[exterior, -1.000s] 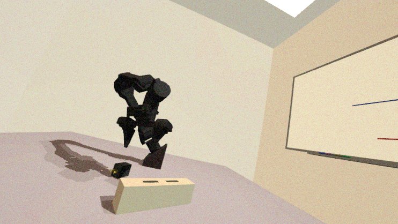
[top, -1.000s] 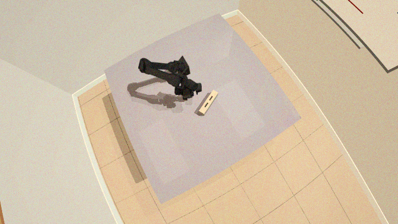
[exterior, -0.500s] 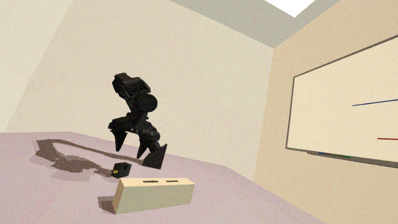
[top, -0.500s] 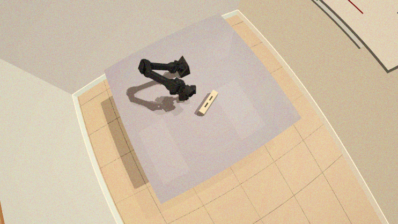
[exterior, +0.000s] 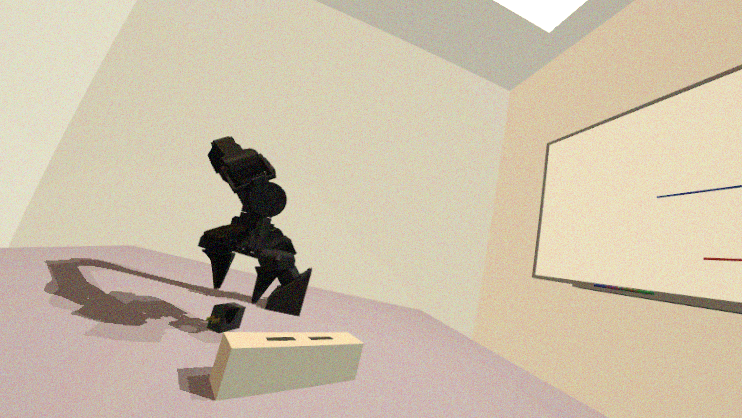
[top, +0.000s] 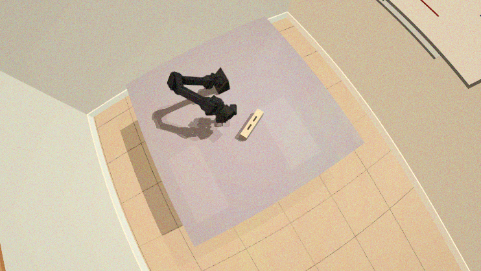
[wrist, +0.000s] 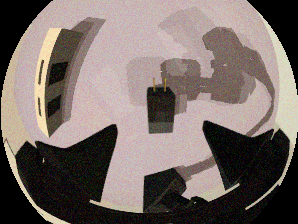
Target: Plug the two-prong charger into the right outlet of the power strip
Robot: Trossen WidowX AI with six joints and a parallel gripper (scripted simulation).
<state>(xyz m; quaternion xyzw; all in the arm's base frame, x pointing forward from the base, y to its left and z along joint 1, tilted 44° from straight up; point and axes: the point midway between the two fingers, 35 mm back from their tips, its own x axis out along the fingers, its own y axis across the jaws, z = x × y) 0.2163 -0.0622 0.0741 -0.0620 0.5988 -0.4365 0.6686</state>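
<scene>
My gripper tip is now 1 cm short of the two-prong charger, 1 cm to the left of it and 4 cm above it.
</scene>
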